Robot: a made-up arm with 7 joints. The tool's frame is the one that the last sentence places.
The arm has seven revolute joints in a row. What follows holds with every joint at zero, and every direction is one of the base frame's. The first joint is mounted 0.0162 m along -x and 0.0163 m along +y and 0.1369 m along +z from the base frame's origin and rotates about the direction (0, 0.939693, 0.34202). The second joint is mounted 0.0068 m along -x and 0.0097 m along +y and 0.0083 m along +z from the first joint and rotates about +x. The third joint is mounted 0.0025 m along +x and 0.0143 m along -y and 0.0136 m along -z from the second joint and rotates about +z. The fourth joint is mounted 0.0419 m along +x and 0.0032 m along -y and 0.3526 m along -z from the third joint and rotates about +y. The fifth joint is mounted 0.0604 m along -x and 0.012 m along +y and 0.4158 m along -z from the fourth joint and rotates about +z. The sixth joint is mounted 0.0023 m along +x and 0.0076 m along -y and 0.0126 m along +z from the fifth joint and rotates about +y. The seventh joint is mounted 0.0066 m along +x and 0.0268 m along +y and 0.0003 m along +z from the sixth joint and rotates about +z. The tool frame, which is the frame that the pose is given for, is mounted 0.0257 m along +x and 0.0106 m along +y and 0.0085 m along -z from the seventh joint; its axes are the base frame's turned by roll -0.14, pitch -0.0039 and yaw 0.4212 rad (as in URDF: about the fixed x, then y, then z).
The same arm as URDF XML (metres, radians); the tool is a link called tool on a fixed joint. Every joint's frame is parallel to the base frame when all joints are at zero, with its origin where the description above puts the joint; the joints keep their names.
<robot name="arm">
  <joint name="joint 1" type="continuous">
    <parent link="base"/>
    <child link="link1"/>
    <origin xyz="-0.0162 0.0163 0.1369"/>
    <axis xyz="0 0.9397 0.342"/>
  </joint>
  <joint name="joint 2" type="continuous">
    <parent link="link1"/>
    <child link="link2"/>
    <origin xyz="-0.0068 0.0097 0.0083"/>
    <axis xyz="1 0 0"/>
  </joint>
  <joint name="joint 3" type="continuous">
    <parent link="link2"/>
    <child link="link3"/>
    <origin xyz="0.0025 -0.0143 -0.0136"/>
    <axis xyz="0 0 1"/>
  </joint>
  <joint name="joint 4" type="continuous">
    <parent link="link3"/>
    <child link="link4"/>
    <origin xyz="0.0419 -0.0032 -0.3526"/>
    <axis xyz="0 1 0"/>
  </joint>
  <joint name="joint 5" type="continuous">
    <parent link="link4"/>
    <child link="link5"/>
    <origin xyz="-0.0604 0.012 -0.4158"/>
    <axis xyz="0 0 1"/>
  </joint>
  <joint name="joint 6" type="continuous">
    <parent link="link5"/>
    <child link="link6"/>
    <origin xyz="0.0023 -0.0076 0.0126"/>
    <axis xyz="0 1 0"/>
  </joint>
  <joint name="joint 7" type="continuous">
    <parent link="link6"/>
    <child link="link7"/>
    <origin xyz="0.0066 0.0268 0.0003"/>
    <axis xyz="0 0 1"/>
  </joint>
  <joint name="tool_joint" type="fixed">
    <parent link="link7"/>
    <child link="tool"/>
    <origin xyz="0.0257 0.0106 -0.0085" rpy="-0.14 -0.0039 0.4212"/>
  </joint>
  <link name="base"/>
  <link name="link1"/>
  <link name="link2"/>
  <link name="link3"/>
  <link name="link4"/>
  <link name="link5"/>
  <link name="link6"/>
  <link name="link7"/>
  <link name="tool"/>
</robot>

